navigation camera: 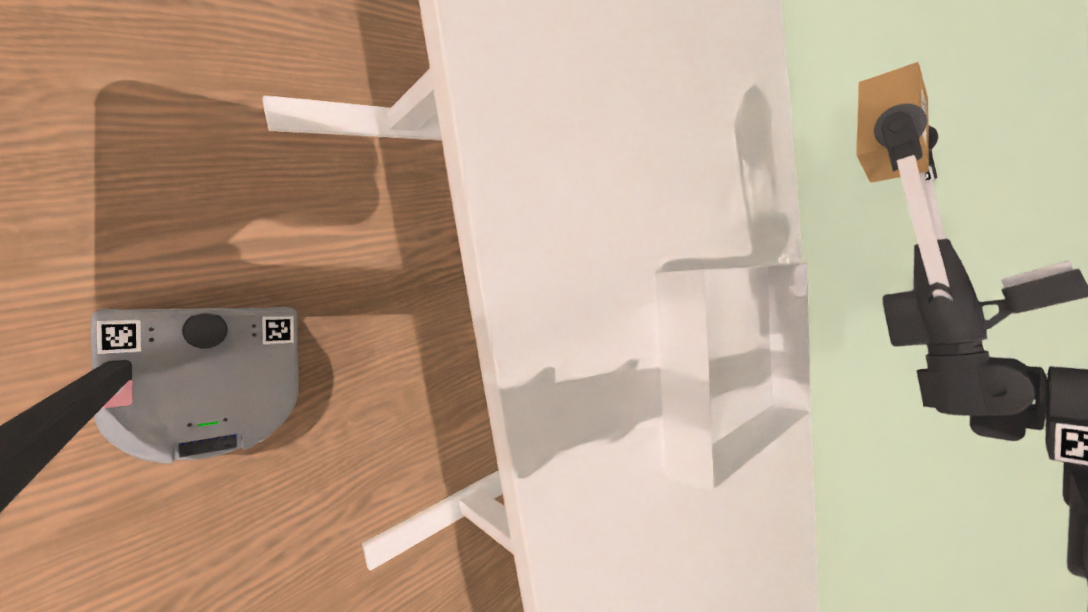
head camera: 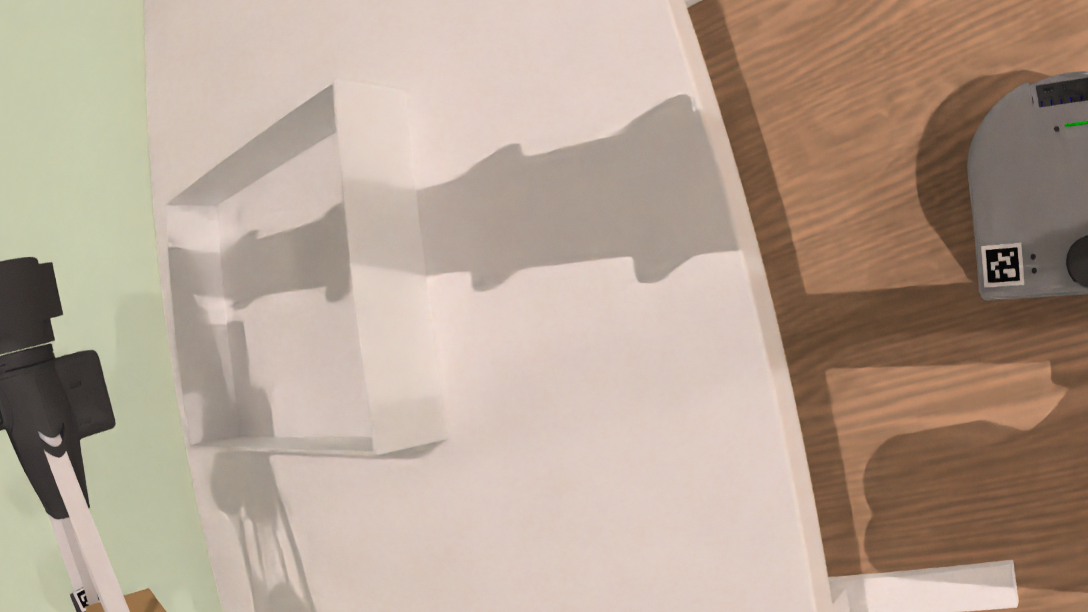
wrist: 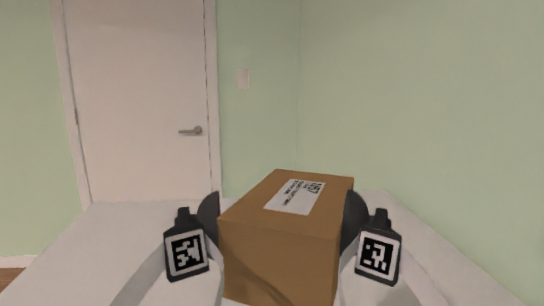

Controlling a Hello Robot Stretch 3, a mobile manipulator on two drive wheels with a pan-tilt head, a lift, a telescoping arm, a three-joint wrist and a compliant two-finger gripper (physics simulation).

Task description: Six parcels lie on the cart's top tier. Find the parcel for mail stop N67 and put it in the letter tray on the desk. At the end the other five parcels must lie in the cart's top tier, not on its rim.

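Places are measured from the robot's base along level axes (x back, y down, z right), in centimetres.
Pixels of known places: gripper, between the fingertips: point(navigation camera: 902, 117); robot's base, origin of its link: point(navigation camera: 205, 328).
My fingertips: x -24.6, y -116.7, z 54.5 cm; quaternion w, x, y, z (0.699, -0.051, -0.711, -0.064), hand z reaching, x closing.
For each thing: its top centre in the pictures, then the offset to it from my fingertips. Level surfaces: height alone.
- brown parcel, centre of its top: point(navigation camera: 925, 117) dx +0.4, dy -1.7, dz +0.8 cm
- white letter tray, centre of its top: point(head camera: 240, 298) point(navigation camera: 769, 356) dx +26.5, dy +15.4, dz +5.6 cm
- desk, height of its surface: dy +21.7 cm
The brown parcel point(head camera: 144, 602) point(navigation camera: 874, 121) point(wrist: 280, 260) has a white label on top; its large code looks like N67 in the wrist view, and the small print is unreadable. My gripper point(navigation camera: 916, 135) point(wrist: 284, 214) is shut on this parcel, a fingertip pad on each side, and holds it up in the air. In the navigation view they show against the green wall, past the desk's long edge. The white letter tray point(head camera: 391, 319) point(navigation camera: 684, 449) stands on the desk point(head camera: 578, 395) point(navigation camera: 601, 167) point(wrist: 125, 225) by that edge. Its visible inside holds shadows and no parcel. The cart and the other five parcels do not show.
My grey base point(head camera: 1011, 182) point(navigation camera: 228, 380) stands on the wooden floor, on the desk's other long side. White desk legs point(head camera: 935, 586) point(navigation camera: 327, 117) reach out there. A green wall point(head camera: 76, 152) point(navigation camera: 951, 532) point(wrist: 425, 100) runs along the desk; a white door point(wrist: 135, 100) is beyond.
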